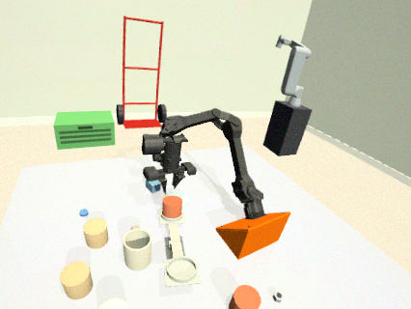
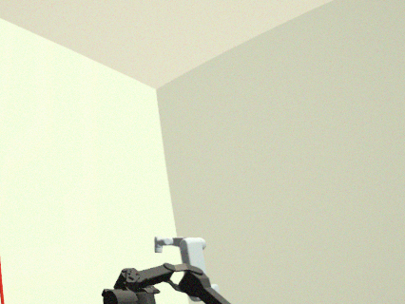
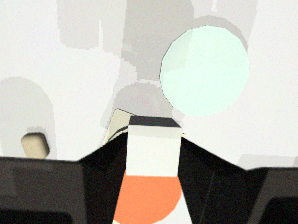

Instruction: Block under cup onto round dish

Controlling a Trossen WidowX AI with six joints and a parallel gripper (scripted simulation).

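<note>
Right now the pale round dish is 6 cm behind my gripper tip, 4 cm to the right of it and 9 cm below it. Round my gripper tip: beige mug (15 cm ahead, 19 cm to the left, 5 cm below); white block (1 cm above); small blue disc (31 cm ahead, 5 cm to the right, 9 cm below).
</note>
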